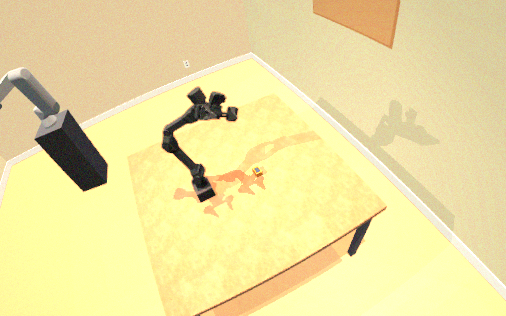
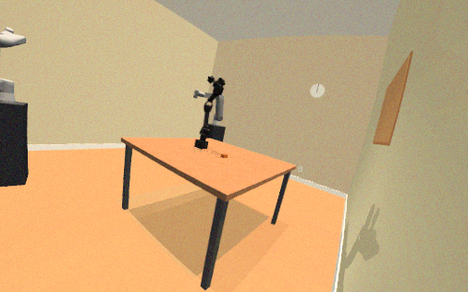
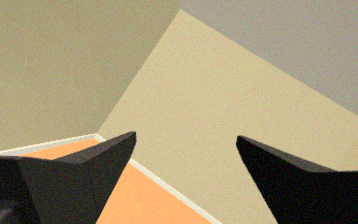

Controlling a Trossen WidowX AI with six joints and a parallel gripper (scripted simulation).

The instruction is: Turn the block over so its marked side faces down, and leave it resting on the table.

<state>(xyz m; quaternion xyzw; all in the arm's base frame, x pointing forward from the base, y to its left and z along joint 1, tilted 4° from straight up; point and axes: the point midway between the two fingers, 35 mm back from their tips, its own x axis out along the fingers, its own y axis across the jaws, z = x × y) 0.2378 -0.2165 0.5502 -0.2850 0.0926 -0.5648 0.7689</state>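
The orange block is 12 cm ahead of my gripper tip, 22 cm to the left of it and 64 cm below it.
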